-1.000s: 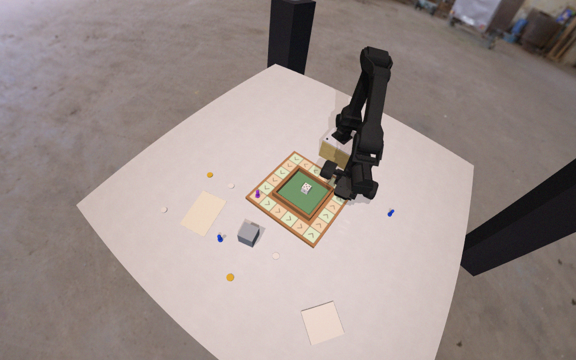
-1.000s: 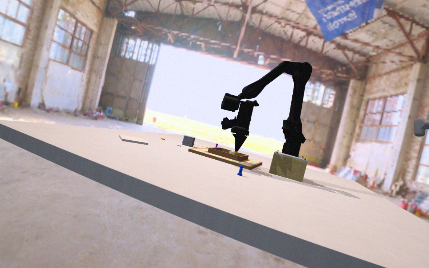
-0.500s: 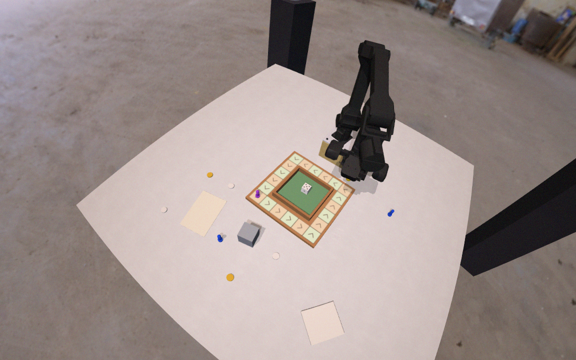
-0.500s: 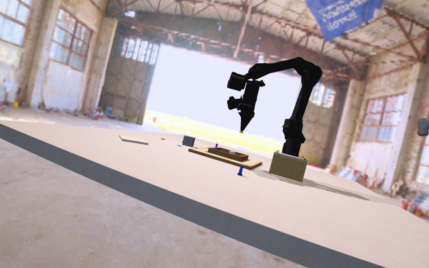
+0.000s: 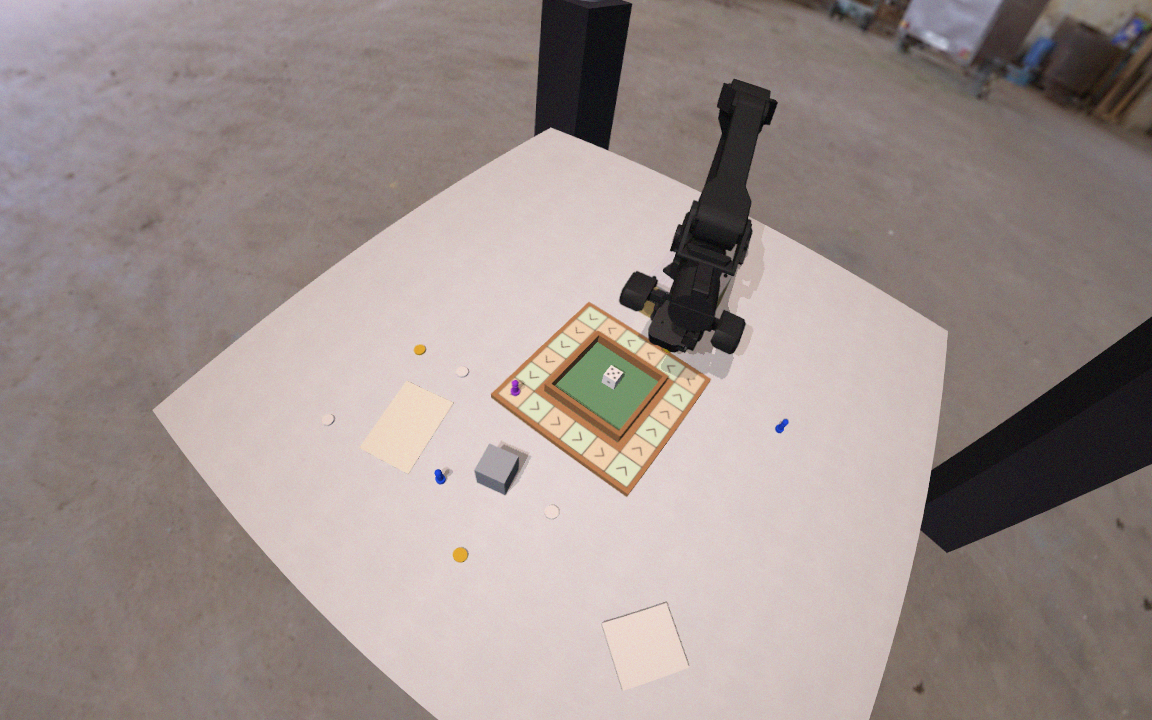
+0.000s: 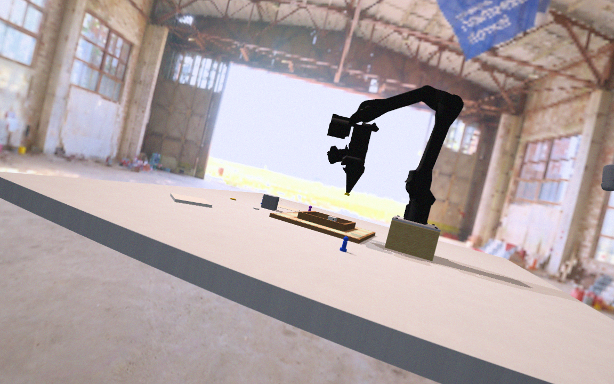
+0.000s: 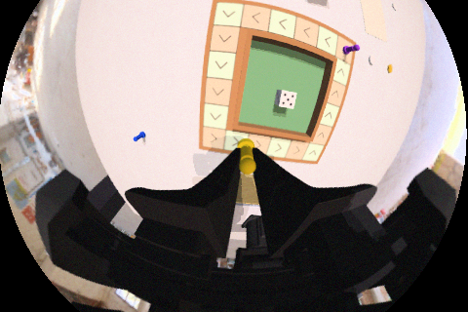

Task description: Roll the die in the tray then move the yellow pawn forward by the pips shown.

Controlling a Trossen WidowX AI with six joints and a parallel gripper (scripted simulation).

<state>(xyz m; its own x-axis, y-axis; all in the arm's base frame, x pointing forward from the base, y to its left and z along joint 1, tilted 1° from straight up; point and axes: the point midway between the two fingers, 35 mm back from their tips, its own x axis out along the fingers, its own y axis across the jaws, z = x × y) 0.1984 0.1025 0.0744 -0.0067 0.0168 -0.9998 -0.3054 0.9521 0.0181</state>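
Now: gripper tip 100 mm above the white die, 60 mm to the left of it and 50 mm short of it. Also, from my gripper tip: purple pawn (190 mm ahead, 150 mm to the right, 100 mm below); grey block (310 mm ahead, 100 mm below, 60 mm to the right); yellow pawn (10 mm above).
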